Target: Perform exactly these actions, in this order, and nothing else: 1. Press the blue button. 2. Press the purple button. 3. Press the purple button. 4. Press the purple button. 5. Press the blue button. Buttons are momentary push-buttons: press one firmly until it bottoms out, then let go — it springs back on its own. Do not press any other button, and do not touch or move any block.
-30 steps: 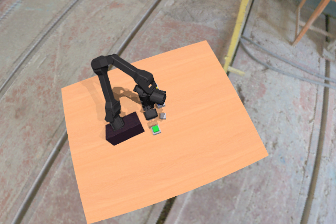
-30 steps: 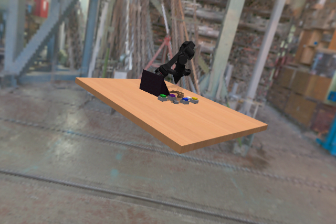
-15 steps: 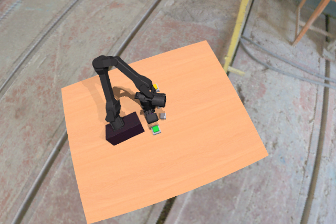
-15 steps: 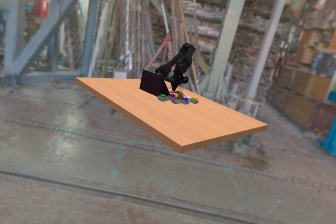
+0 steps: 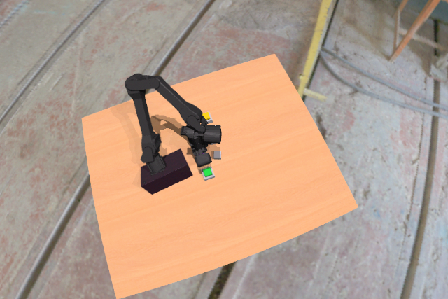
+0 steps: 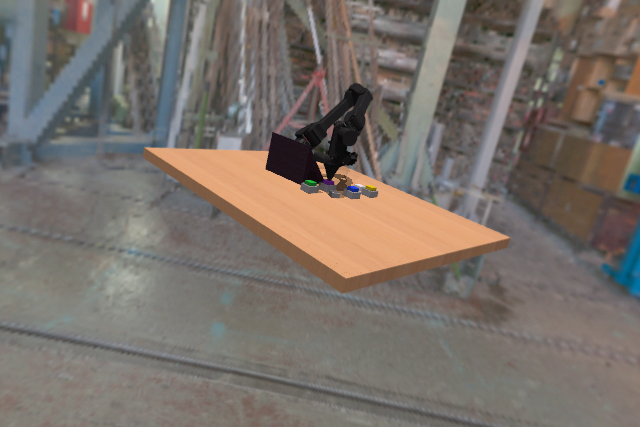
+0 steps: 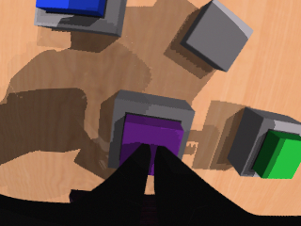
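Now: gripper tip 8 cm short of the blue button, 5 cm to the right of it and 1 cm above it. From my gripper tip the other things lie so: grey block (7 cm ahead, 3 cm to the right, 3 cm below); then purple button (1 cm below); then green button (10 cm to the right, 1 cm below).
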